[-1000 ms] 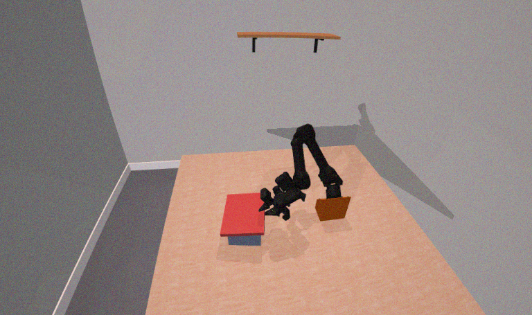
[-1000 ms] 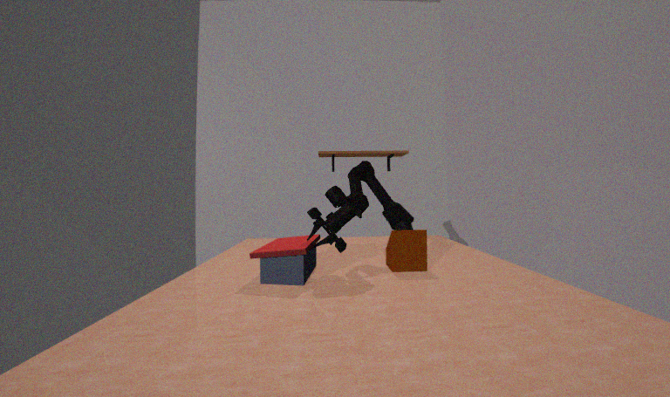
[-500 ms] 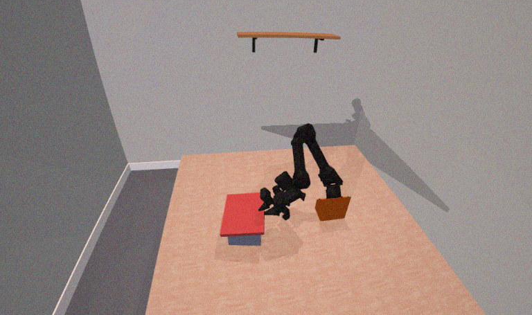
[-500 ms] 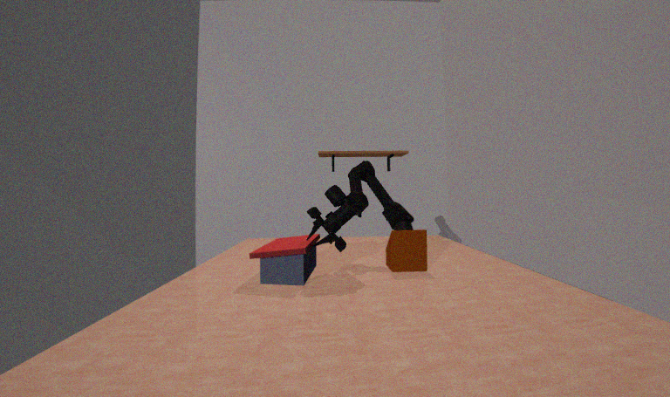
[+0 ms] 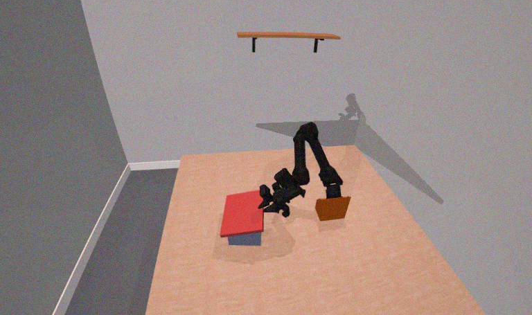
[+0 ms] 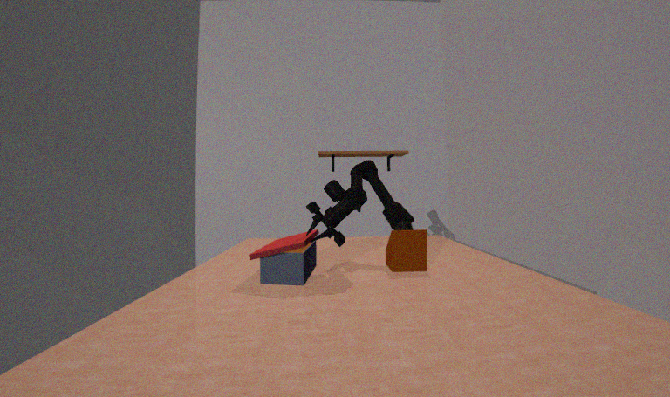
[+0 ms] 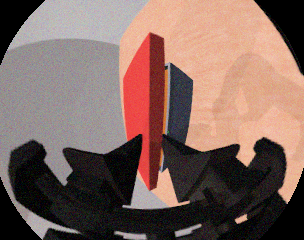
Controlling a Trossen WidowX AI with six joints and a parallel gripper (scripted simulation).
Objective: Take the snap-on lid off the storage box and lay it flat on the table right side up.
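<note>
Right now my gripper tip is 80 mm short of the red lid, 10 mm to the left of it and 10 mm above it. Round my gripper tip: storage box (70 mm ahead, 10 mm to the right, 80 mm below).
</note>
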